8 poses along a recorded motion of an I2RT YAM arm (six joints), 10 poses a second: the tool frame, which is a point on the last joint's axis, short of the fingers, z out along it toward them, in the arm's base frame.
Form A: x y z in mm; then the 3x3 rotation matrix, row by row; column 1 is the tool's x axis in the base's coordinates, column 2 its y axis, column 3 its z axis. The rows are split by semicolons.
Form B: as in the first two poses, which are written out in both.
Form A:
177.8 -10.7 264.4; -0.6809 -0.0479 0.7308; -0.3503 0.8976 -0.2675; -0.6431 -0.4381 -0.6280
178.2 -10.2 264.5; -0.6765 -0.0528 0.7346; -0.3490 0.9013 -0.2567; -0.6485 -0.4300 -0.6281
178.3 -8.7 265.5; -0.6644 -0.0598 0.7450; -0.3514 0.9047 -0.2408; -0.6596 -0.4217 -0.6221
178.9 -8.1 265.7; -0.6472 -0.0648 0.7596; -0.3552 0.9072 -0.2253; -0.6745 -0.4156 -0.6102
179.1 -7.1 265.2; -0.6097 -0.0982 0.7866; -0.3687 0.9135 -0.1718; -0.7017 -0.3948 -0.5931
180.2 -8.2 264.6; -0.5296 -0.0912 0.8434; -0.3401 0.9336 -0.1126; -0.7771 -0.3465 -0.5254
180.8 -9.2 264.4; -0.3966 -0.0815 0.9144; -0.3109 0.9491 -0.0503; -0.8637 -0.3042 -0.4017
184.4 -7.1 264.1; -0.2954 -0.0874 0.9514; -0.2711 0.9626 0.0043; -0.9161 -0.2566 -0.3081
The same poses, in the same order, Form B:
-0.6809 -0.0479 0.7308 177.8; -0.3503 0.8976 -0.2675 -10.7; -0.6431 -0.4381 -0.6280 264.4; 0 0 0 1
-0.6765 -0.0528 0.7346 178.2; -0.3490 0.9013 -0.2567 -10.2; -0.6485 -0.4300 -0.6281 264.5; 0 0 0 1
-0.6644 -0.0598 0.7450 178.3; -0.3514 0.9047 -0.2408 -8.7; -0.6596 -0.4217 -0.6221 265.5; 0 0 0 1
-0.6472 -0.0648 0.7596 178.9; -0.3552 0.9072 -0.2253 -8.1; -0.6745 -0.4156 -0.6102 265.7; 0 0 0 1
-0.6097 -0.0982 0.7866 179.1; -0.3687 0.9135 -0.1718 -7.1; -0.7017 -0.3948 -0.5931 265.2; 0 0 0 1
-0.5296 -0.0912 0.8434 180.2; -0.3401 0.9336 -0.1126 -8.2; -0.7771 -0.3465 -0.5254 264.6; 0 0 0 1
-0.3966 -0.0815 0.9144 180.8; -0.3109 0.9491 -0.0503 -9.2; -0.8637 -0.3042 -0.4017 264.4; 0 0 0 1
-0.2954 -0.0874 0.9514 184.4; -0.2711 0.9626 0.0043 -7.1; -0.9161 -0.2566 -0.3081 264.1; 0 0 0 1

